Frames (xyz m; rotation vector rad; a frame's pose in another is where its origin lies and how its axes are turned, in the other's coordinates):
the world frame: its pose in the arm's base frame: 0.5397 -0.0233 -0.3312 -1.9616 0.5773 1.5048
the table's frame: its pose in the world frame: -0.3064 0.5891 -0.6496 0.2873 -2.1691 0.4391
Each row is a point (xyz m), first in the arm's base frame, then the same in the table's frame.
Working: the arm's base frame: its pose in the table's frame: 0.9030 -0.4359 -0.3012 -0.6424 -0.0850 -2.4363

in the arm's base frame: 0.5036 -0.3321 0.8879
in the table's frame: 0.7399 -0.2575 0.7447
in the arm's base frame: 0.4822 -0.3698 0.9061
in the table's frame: 0.7408 -0.2114 0.7541
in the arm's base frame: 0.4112 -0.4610 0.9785
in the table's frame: 0.7685 -0.0836 0.7928
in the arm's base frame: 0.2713 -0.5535 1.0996
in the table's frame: 0.8641 0.0930 0.8424
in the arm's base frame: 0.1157 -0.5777 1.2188
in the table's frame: 1.0093 0.2223 0.8769
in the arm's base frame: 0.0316 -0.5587 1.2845
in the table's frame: 1.1069 0.2665 0.8939
